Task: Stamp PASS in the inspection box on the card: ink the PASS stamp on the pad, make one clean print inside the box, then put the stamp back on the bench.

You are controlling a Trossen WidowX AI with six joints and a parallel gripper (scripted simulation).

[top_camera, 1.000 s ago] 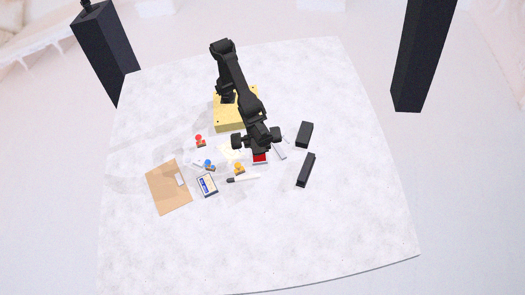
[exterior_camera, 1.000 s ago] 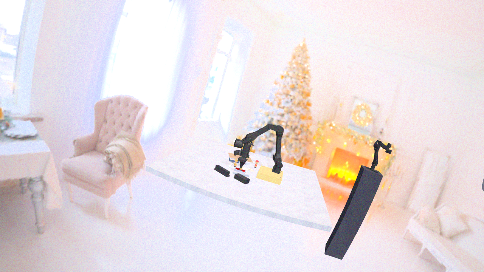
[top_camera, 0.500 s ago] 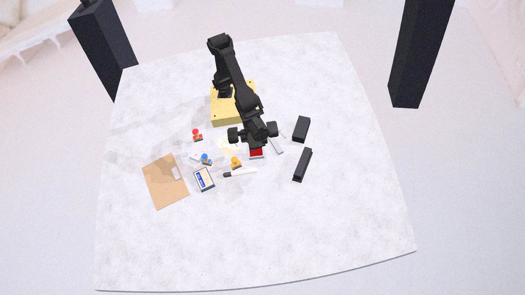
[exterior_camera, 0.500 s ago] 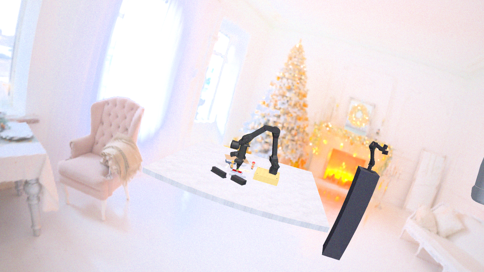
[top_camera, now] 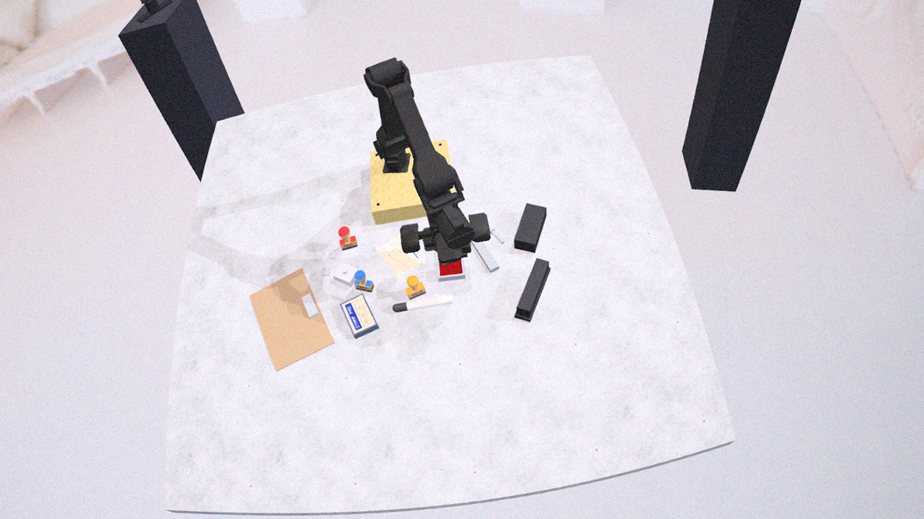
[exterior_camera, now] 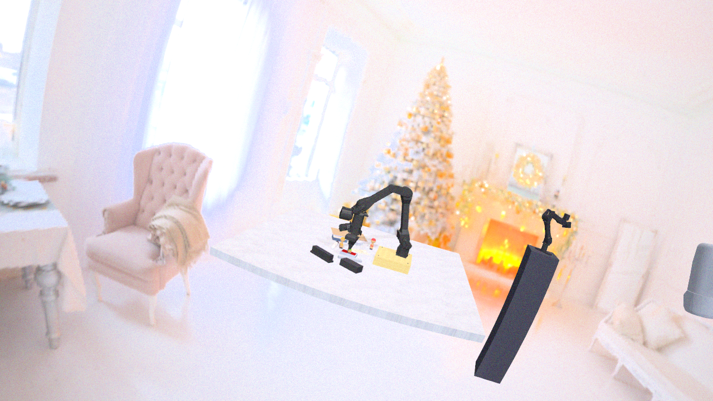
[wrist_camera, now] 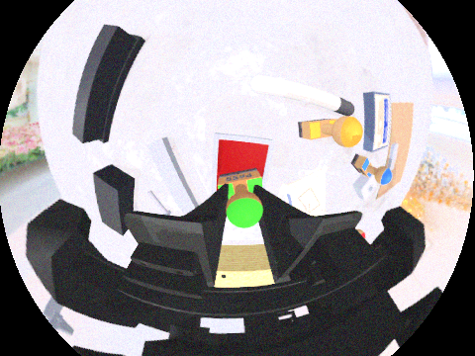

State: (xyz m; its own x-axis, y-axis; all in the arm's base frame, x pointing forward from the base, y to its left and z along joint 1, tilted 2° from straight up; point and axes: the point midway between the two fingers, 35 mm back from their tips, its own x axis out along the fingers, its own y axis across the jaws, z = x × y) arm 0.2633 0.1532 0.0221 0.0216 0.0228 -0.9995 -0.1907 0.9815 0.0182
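Now: gripper tip 30 mm above the red ink pad. The rest, counted from my gripper tip: orange-knobbed stamp 80 mm ahead, 70 mm to the right, 20 mm below; then grey ruler 40 mm behind, 70 mm to the left, 30 mm below; then green-knobbed stamp right at my gripper tip.
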